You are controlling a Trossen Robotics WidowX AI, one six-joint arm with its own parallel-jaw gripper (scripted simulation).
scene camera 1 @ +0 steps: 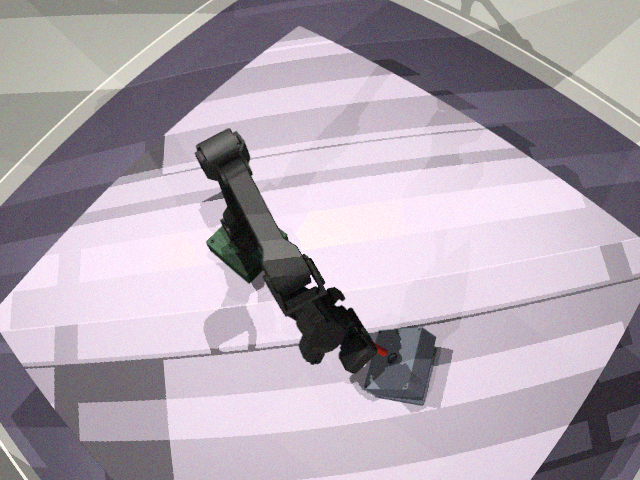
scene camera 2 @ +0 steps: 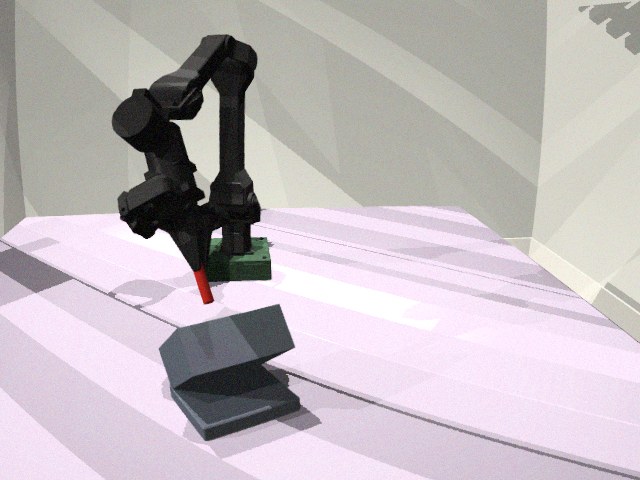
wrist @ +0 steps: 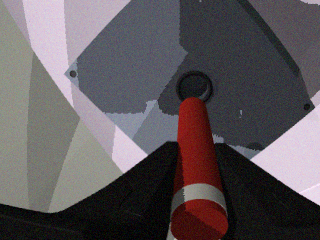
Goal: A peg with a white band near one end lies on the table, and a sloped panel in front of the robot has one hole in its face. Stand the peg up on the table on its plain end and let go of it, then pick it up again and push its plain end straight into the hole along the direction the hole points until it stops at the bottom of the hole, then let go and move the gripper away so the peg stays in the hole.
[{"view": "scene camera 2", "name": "my gripper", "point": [200,271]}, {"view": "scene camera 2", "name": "grey sloped panel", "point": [201,351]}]
